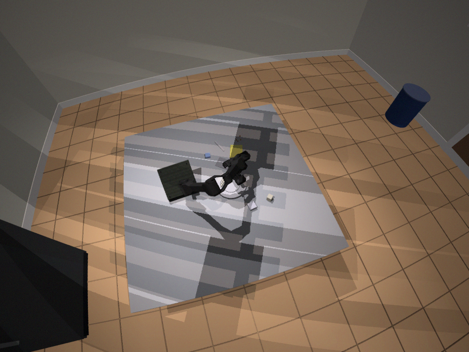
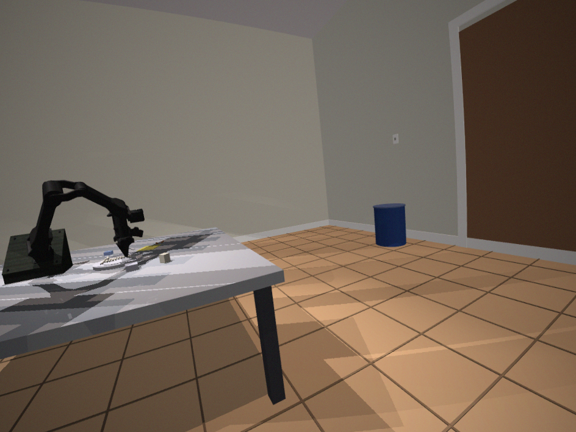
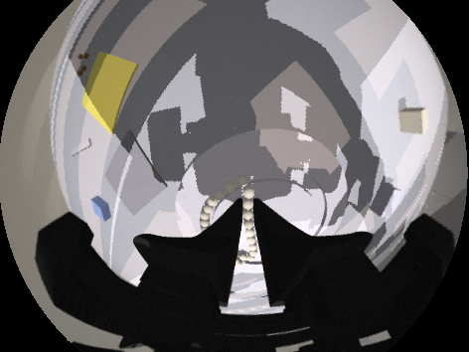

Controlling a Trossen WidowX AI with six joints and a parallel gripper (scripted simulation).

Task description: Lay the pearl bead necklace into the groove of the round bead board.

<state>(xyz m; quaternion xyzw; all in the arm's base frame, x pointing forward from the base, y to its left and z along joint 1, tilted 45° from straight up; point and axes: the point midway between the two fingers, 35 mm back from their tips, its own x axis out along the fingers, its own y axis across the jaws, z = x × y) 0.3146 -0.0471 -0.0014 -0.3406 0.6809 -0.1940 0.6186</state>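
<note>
Now: the round bead board 30 mm to the right of my gripper tip, 30 mm behind it and 10 mm below it. The rest, counted from my gripper tip: yellow pad 220 mm to the left, 100 mm ahead, 10 mm below; grey card 150 mm to the left, 20 mm behind, 10 mm below; white block 220 mm to the right, 30 mm ahead.
</note>
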